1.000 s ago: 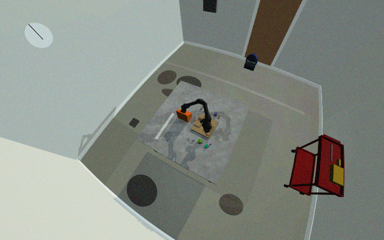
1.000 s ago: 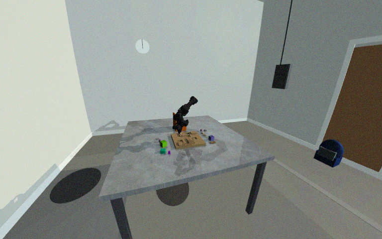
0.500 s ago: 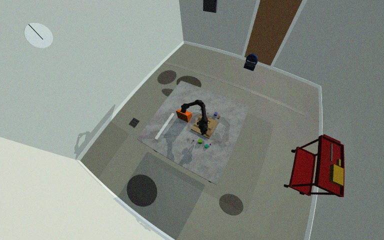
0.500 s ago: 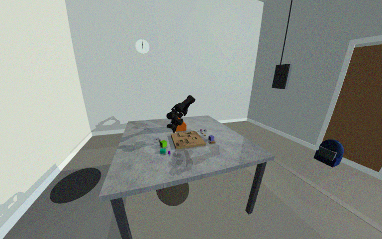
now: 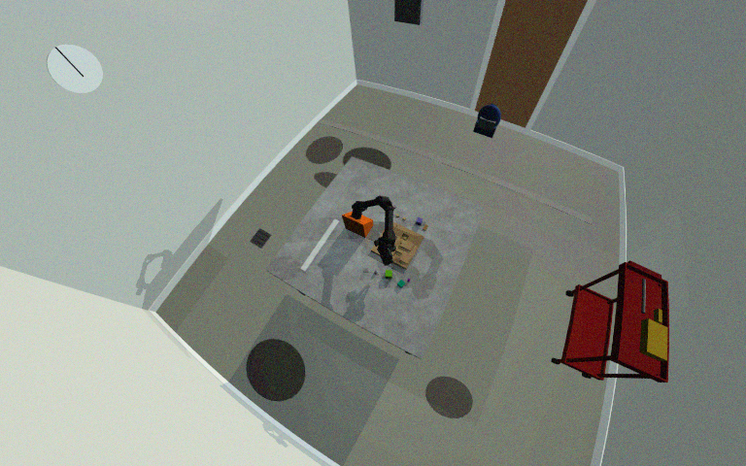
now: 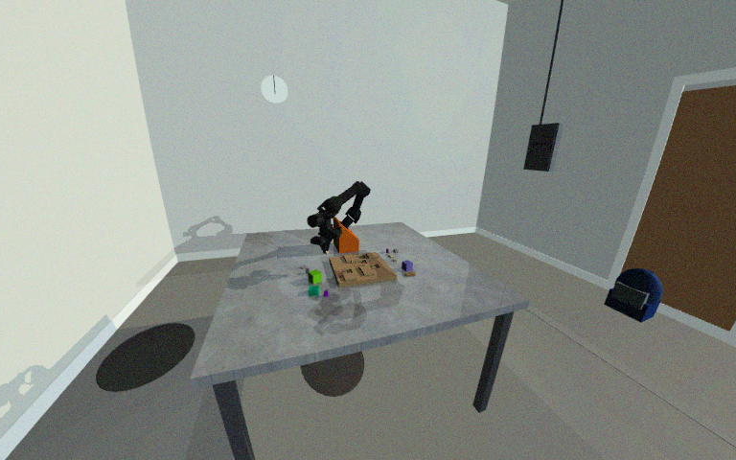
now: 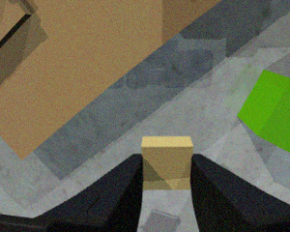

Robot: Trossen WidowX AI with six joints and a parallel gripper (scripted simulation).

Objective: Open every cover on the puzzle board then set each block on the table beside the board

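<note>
Now: gripper tip 8 cm short of the green block, 6 cm to the left of it and 9 cm above it. The rest, counted from my gripper tip: small brown piece: 11 cm ahead, 42 cm to the left, 11 cm below; teal block: 19 cm ahead, 7 cm to the right, 10 cm below; small purple block: 22 cm ahead, 2 cm to the right, 10 cm below.
</note>
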